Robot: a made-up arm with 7 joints.
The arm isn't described. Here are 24 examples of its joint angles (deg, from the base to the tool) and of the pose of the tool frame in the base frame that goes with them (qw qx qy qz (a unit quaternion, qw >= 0); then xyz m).
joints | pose
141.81 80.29 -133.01 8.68 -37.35 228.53 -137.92 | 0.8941 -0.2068 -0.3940 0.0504 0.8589 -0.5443 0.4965
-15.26 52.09 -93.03 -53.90 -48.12 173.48 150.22 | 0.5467 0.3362 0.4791 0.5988 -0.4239 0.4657 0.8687
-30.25 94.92 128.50 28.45 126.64 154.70 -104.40 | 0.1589 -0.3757 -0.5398 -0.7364 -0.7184 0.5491 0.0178
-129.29 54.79 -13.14 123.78 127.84 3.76 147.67 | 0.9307 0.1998 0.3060 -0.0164 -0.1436 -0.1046 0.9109
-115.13 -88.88 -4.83 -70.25 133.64 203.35 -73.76 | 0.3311 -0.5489 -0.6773 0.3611 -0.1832 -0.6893 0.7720
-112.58 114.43 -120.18 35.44 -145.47 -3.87 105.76 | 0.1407 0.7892 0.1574 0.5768 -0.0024 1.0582 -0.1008
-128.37 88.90 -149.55 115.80 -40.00 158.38 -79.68 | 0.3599 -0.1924 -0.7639 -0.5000 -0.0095 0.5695 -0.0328
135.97 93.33 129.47 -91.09 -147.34 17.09 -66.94 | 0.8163 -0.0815 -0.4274 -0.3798 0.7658 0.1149 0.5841
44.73 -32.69 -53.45 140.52 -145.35 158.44 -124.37 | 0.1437 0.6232 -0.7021 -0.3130 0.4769 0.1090 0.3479
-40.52 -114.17 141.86 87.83 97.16 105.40 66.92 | 0.3284 0.2789 0.3886 0.8144 0.6533 -0.2161 0.5868
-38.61 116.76 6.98 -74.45 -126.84 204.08 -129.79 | 0.3153 -0.2280 0.5853 0.7114 -0.2250 0.1798 -0.2856
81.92 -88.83 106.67 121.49 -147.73 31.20 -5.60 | 0.4032 0.2837 -0.7191 -0.4897 -0.3928 0.3167 0.7096
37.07 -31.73 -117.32 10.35 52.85 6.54 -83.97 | 0.5796 0.6242 0.4689 0.2336 0.5856 0.1398 1.3590
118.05 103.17 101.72 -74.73 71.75 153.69 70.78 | 0.6371 -0.1509 0.0653 -0.7531 0.7483 -0.3870 0.2763
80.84 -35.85 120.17 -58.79 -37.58 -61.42 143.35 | 0.2194 0.6828 -0.1457 -0.6815 0.5572 0.5940 0.8756
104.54 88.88 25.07 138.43 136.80 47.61 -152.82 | 0.6695 0.2874 -0.3591 -0.5832 -0.1821 -0.0951 0.6675
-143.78 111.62 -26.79 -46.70 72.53 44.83 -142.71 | 0.1597 -0.6743 0.4166 -0.5885 0.7021 0.3653 -0.2887
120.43 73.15 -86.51 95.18 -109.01 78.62 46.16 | 0.2225 -0.7397 -0.1301 -0.6216 0.8086 -0.0898 0.7459
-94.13 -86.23 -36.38 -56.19 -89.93 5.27 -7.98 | 0.8469 0.1280 -0.3960 -0.3311 0.2659 -0.7729 0.8076
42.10 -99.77 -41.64 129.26 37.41 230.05 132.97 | 0.6203 -0.5698 0.1503 -0.5177 0.2797 -0.1155 0.0389
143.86 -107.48 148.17 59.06 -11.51 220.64 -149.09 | 0.0161 -0.5033 -0.7971 -0.3333 -0.7943 0.3732 0.4856
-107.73 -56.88 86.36 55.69 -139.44 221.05 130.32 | 0.5498 -0.6204 -0.3671 -0.4219 0.0725 -0.7563 0.9503
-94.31 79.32 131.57 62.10 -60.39 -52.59 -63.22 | 0.7375 0.3836 0.1862 -0.5237 0.3856 0.8879 0.2135
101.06 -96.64 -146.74 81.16 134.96 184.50 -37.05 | 0.0651 0.2849 0.4159 -0.8612 0.3318 0.6867 0.6382
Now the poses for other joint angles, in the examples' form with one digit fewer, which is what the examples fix.
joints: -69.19 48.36 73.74 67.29 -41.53 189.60 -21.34
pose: 0.070 -0.497 0.573 0.648 0.138 0.617 0.974
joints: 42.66 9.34 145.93 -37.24 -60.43 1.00 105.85
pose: 0.647 -0.576 0.021 0.499 0.345 -0.131 1.373
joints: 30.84 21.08 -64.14 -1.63 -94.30 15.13 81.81
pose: 0.219 -0.250 -0.692 0.641 -0.349 -0.128 1.455
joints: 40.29 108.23 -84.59 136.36 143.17 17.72 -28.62
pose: 0.863 0.482 0.106 -0.105 0.211 -0.450 0.527
